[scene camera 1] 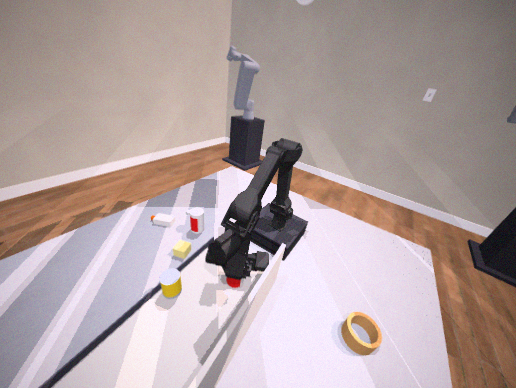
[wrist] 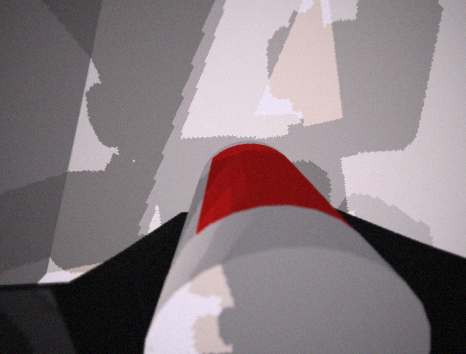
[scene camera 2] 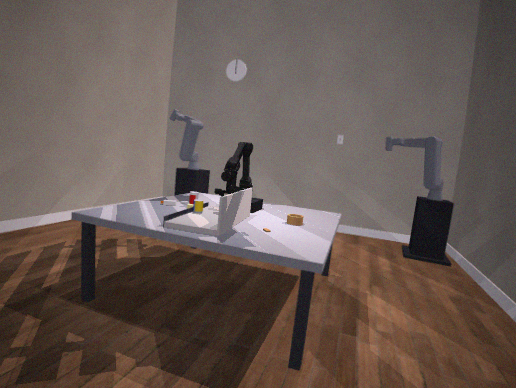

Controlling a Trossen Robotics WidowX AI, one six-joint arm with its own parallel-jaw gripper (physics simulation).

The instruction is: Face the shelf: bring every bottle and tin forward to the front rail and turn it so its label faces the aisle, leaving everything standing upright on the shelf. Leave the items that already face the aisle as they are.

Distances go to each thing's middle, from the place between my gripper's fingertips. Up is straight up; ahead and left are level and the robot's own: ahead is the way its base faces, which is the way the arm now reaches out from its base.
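White back panel (scene camera 1: 219,359): 20 mm above my hand, 150 mm ahead of it, 130 mm to the left of it.
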